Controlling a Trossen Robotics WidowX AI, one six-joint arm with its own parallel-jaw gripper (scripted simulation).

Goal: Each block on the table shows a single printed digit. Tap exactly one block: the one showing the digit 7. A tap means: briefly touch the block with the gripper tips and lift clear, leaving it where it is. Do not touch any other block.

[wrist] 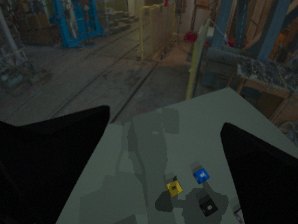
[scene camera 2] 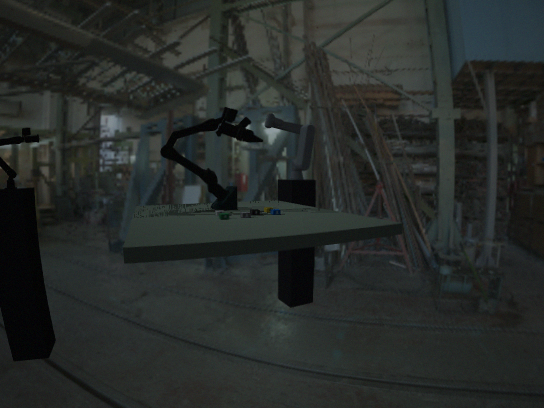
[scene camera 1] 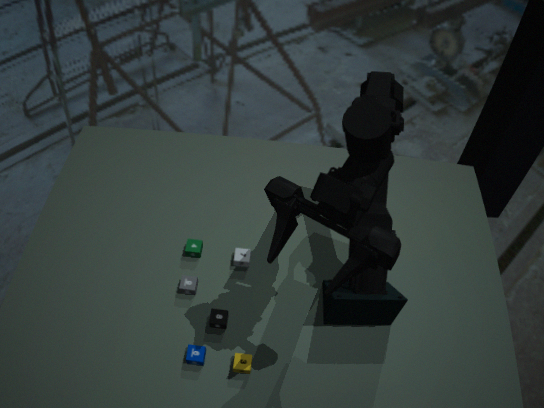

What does my gripper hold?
Nothing.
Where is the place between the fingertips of my gripper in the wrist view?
166,120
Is my gripper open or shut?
Open.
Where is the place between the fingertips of my gripper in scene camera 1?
296,278
